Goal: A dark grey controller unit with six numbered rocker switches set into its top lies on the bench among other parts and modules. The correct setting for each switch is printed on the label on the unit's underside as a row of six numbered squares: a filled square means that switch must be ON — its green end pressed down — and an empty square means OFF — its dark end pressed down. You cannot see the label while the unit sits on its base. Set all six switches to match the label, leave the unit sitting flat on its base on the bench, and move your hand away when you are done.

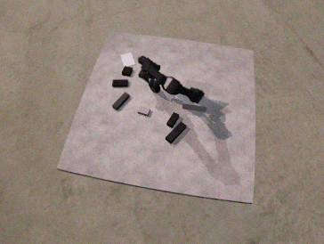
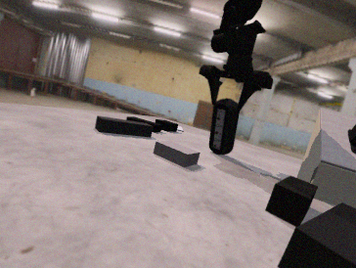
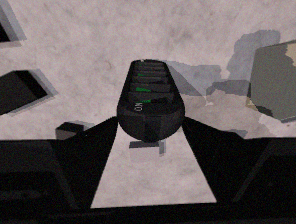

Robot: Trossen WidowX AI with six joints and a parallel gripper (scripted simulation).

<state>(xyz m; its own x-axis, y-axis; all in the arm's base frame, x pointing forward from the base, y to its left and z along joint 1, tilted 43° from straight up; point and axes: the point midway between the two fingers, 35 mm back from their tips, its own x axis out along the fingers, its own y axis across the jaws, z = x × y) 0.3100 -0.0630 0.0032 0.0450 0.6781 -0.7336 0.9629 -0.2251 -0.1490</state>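
Right now my gripper tip is 15 cm to the right of the grey block, 12 cm above it and 4 cm short of it. The rest, counted from my gripper tip: white sheet 31 cm to the right, 26 cm ahead, 13 cm below; then long bar 22 cm ahead, 11 cm below, 10 cm to the left.
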